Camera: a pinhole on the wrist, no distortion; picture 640 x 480 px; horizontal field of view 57.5 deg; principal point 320.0 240.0 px. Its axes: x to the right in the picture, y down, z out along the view. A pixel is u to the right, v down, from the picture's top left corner.
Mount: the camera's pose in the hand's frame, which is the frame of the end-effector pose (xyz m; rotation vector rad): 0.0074 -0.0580 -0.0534 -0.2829 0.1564 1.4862
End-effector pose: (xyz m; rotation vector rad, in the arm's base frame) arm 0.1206 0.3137 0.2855 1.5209 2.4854 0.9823
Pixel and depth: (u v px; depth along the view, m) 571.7 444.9 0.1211
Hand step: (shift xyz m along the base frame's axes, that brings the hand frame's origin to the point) 0.0585 -0.0018 -0.0296
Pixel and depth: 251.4 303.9 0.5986
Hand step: 0.2871 0.1853 -0.4250
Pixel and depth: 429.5 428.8 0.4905
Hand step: 0.3673 0.0911 -0.2477
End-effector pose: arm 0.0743 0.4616 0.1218 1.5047 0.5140 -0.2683
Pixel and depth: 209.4 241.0 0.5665
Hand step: 0.0441 -0.5180 0.0122
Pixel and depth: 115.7 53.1 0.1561
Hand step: 0.0211 -0.1126 -0.0824
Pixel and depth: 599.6 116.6 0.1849
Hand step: 0.0877 -0.0907 0.0463
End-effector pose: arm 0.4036 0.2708 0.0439 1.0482 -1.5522 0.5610
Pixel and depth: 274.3 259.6 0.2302
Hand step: -0.0816 -0.1379 -0.0636
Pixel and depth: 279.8 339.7 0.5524
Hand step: -0.3095 -0.3130 -0.2343
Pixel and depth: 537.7 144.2 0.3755
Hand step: -0.2937 -0.1508 0.0125
